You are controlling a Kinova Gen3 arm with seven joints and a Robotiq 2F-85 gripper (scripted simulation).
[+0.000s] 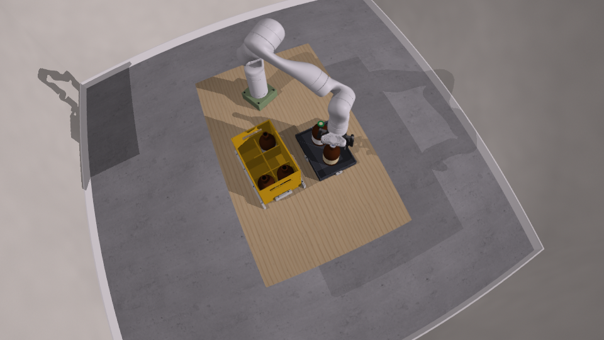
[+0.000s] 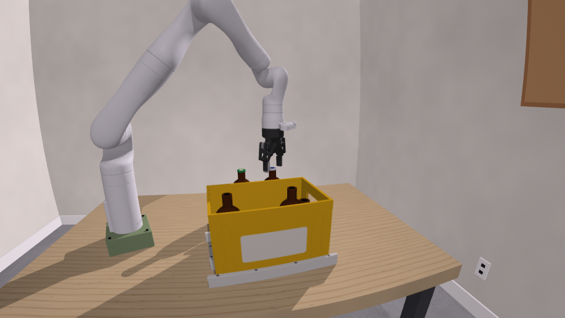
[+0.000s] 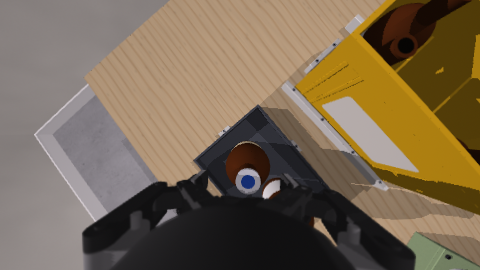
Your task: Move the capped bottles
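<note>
Now: the blue-capped brown bottle 8 cm below my hand. The rest, counted from my hand: yellow crate (28 cm to the right, 9 cm behind, 8 cm below); then dark tray (15 cm below, 5 cm behind).
</note>
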